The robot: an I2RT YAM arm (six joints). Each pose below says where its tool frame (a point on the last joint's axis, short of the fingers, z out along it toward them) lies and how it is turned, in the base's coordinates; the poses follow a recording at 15 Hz.
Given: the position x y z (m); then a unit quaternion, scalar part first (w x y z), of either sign.
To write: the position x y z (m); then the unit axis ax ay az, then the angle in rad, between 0 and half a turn. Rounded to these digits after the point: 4 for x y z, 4 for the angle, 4 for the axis.
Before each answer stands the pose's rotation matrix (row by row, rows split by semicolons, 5 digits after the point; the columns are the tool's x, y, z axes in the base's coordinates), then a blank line. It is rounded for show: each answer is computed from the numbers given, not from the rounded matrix.
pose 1, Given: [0.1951 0.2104 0.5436 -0.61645 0.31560 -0.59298 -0.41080]
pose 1, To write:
-0.04077 -0.88077 0.47179; 0.13219 0.46328 0.87630; -0.99039 0.09809 0.09754

[0.1951 0.2104 0.5436 -0.4008 0.7531 0.5217 1.8131]
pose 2, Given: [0.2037 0.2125 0.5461 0.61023 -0.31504 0.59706 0.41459]
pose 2, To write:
-0.05673 -0.88219 0.46746; 0.12980 0.45773 0.87957; -0.98992 0.11058 0.08853

[0.2037 0.2125 0.5461 -0.3977 0.7537 0.5233 1.8289]
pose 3, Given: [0.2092 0.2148 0.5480 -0.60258 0.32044 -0.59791 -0.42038]
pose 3, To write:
-0.06843 -0.88981 0.45116; 0.12344 0.44120 0.88888; -0.98999 0.11652 0.07964

[0.2092 0.2148 0.5480 -0.4015 0.7492 0.5268 1.8481]
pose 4, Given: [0.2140 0.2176 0.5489 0.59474 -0.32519 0.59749 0.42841]
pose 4, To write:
-0.08107 -0.89819 0.43208; 0.12099 0.42143 0.89875; -0.98934 0.12514 0.07451

[0.2140 0.2176 0.5489 -0.4045 0.7432 0.5329 1.8677]
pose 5, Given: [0.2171 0.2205 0.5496 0.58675 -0.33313 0.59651 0.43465]
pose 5, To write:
-0.08949 -0.90750 0.41042; 0.11263 0.40021 0.90948; -0.98960 0.12762 0.06640

[0.2171 0.2205 0.5496 -0.4114 0.7366 0.5368 1.8875]
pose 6, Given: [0.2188 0.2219 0.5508 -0.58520 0.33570 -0.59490 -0.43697]
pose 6, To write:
-0.08970 -0.91084 0.40289; 0.11201 0.39273 0.91281; -0.98965 0.12700 0.06680

[0.2188 0.2219 0.5508 -0.4140 0.7336 0.5389 1.8913]
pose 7, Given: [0.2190 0.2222 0.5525 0.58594 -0.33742 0.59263 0.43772]
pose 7, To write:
-0.08563 -0.91290 0.39911; 0.11303 0.38909 0.91424; -0.98990 0.12340 0.06986

[0.2190 0.2222 0.5525 -0.4164 0.7313 0.5402 1.8895]
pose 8, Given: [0.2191 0.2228 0.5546 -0.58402 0.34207 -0.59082 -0.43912]
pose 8, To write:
-0.08380 -0.91713 0.38969; 0.10871 0.38031 0.91845; -0.99053 0.11933 0.06783

[0.2191 0.2228 0.5546 -0.4214 0.7279 0.5410 1.8942]
